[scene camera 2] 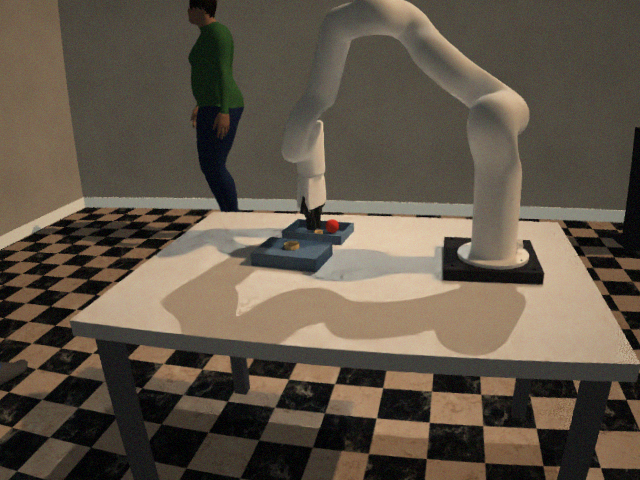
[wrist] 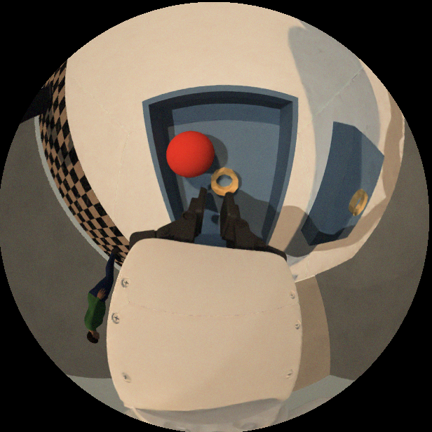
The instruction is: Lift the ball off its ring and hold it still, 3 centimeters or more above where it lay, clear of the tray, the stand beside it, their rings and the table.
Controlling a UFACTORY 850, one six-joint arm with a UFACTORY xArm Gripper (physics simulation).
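The red ball [scene camera 2: 332, 226] [wrist: 190, 154] lies in the blue tray [scene camera 2: 338, 239] [wrist: 250, 140], off the gold ring [scene camera 2: 318, 231] [wrist: 215, 182] and beside it, near the tray's left wall in the wrist view. My gripper [scene camera 2: 313, 226] [wrist: 213, 200] is shut to a narrow gap with nothing between the fingers. Its fingertips are low over the tray, beside the ball and close to the ring. Whether the fingertips touch the ring or the tray floor, I cannot tell.
The blue stand [scene camera 2: 289, 259] [wrist: 335, 170] with its own gold ring [scene camera 2: 291, 248] [wrist: 353, 206] is beside the tray, nearer scene camera 2. The arm's black base plate [scene camera 2: 491, 275] is on the right of the white table [scene camera 2: 403, 341]. A person in green [scene camera 2: 211, 67] [wrist: 94, 310] stands behind the table.
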